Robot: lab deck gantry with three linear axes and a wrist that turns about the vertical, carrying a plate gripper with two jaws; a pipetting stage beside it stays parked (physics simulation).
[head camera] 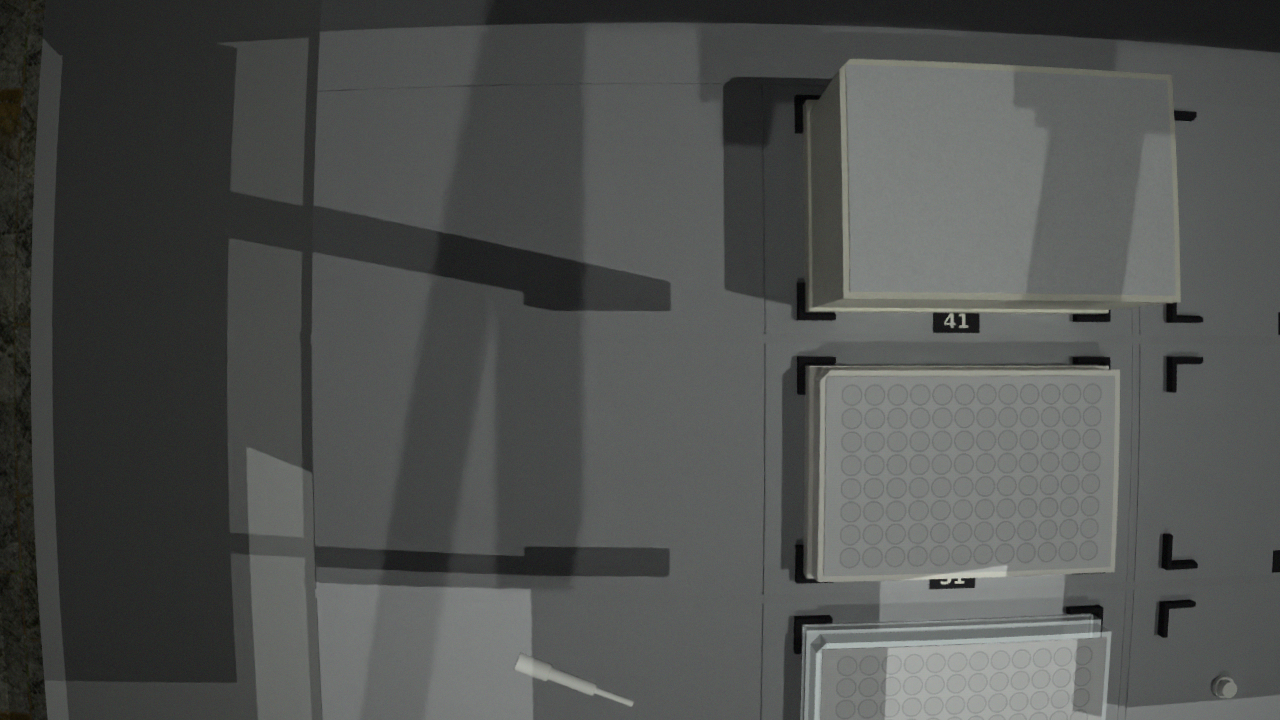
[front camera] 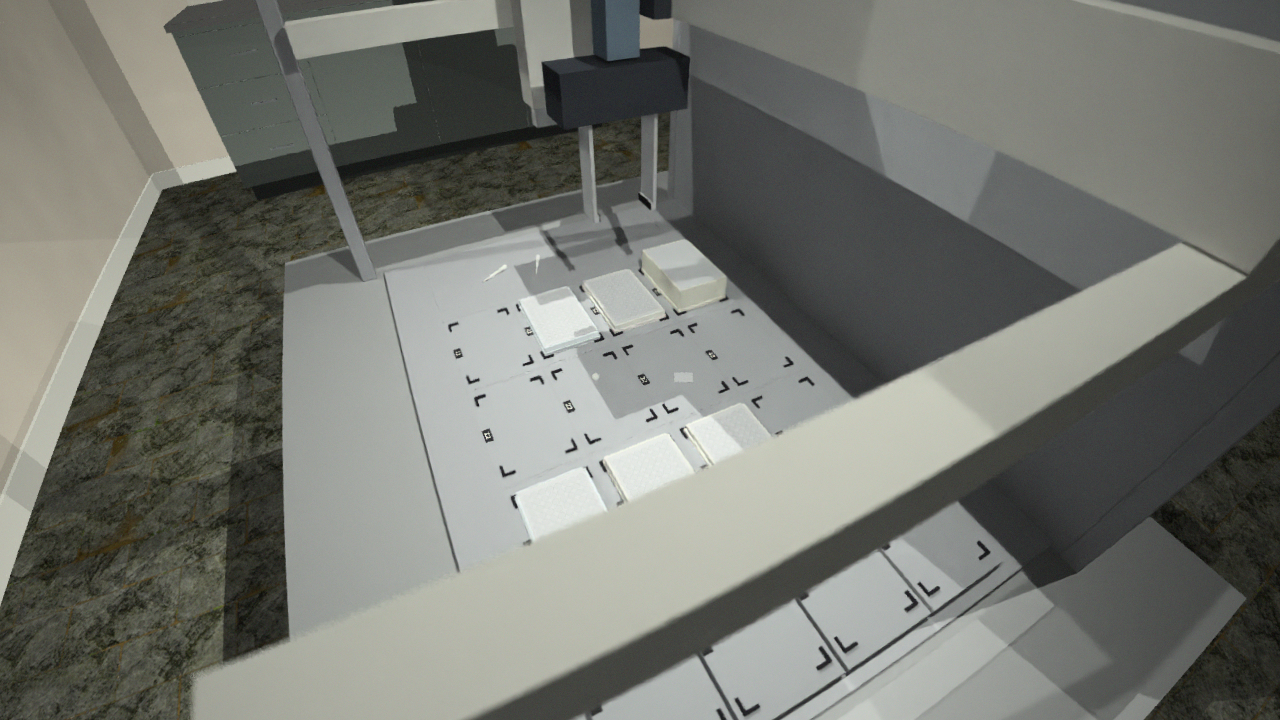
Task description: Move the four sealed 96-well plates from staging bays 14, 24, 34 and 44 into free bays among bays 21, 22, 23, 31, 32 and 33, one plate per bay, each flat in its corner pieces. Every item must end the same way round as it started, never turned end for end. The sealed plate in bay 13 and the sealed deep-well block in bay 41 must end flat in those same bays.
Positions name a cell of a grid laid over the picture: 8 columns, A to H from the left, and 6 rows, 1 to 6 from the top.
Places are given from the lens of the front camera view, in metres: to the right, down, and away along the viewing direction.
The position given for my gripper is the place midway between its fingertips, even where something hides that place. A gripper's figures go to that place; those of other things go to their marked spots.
my gripper (front camera: D2): -0.03, -0.20, 0.72
deep-well block (front camera: E3): 0.06, -0.14, 0.82
wall (front camera: F3): 0.31, -0.14, 0.60
The marked spots on the wall and the deep-well block are 0.33 m apart.
